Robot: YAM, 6 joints.
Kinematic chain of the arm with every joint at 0, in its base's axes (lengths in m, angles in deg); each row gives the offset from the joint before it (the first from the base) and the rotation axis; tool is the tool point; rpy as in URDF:
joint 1: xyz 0 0 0.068 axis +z
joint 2: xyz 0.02 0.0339 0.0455 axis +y
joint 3: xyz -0.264 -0.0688 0 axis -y
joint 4: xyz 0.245 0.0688 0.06 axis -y
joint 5: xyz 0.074 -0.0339 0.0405 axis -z
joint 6: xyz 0.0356 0 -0.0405 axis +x
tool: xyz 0 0 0 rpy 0 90 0
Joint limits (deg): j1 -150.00..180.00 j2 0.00..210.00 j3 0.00..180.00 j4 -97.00..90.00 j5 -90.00..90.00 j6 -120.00..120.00
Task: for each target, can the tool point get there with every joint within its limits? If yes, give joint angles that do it. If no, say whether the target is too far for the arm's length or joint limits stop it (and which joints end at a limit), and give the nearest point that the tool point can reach.
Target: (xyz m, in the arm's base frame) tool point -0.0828 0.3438 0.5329
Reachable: yes | joints 108.38 107.40 143.30 -51.27 56.88 59.59
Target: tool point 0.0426 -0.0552 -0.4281
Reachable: no: joint limits stop it (at a limit: joint 2) | nearest point 0.0634 -0.0822 -0.3501 | short by 0.085 m
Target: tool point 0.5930 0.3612 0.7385
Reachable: no: too far | nearest point 0.4091 0.2492 0.5389 | short by 0.294 m
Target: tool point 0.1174 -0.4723 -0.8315
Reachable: no: too far | nearest point 0.0845 -0.3400 -0.3658 | short by 0.485 m
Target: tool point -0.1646 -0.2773 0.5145
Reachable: yes | joints 61.61 21.56 98.46 74.21 -21.39 96.49
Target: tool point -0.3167 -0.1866 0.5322
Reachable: yes | joints 27.05 35.28 160.34 -45.47 38.52 -97.22
